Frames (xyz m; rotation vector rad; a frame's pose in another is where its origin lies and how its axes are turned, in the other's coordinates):
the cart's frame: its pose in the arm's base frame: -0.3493 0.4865 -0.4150 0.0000 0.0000 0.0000
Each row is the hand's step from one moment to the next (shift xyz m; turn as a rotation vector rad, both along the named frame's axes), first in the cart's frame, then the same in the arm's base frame.
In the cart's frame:
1: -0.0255 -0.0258 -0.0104 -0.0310 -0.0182 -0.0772
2: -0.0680 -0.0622 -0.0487 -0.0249 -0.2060 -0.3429
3: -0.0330 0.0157 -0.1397 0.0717 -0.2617 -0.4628
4: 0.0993 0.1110 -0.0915 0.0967 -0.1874 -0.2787
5: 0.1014 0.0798 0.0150 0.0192 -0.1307 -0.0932
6: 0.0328 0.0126 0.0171 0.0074 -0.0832 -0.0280
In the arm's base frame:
1: -0.0255 -0.0258 -0.0104 -0.0310 -0.0182 -0.0772
2: -0.0680 -0.0622 -0.0487 -0.0249 -0.2060 -0.3429
3: -0.0330 0.0157 -0.1397 0.0717 -0.2617 -0.4628
4: 0.0993 0.1110 -0.0915 0.0967 -0.1874 -0.2787
5: 0.1014 0.0798 0.0150 0.0192 -0.1307 -0.0932
6: 0.0328 0.0126 0.0171 0.0074 -0.0832 -0.0280

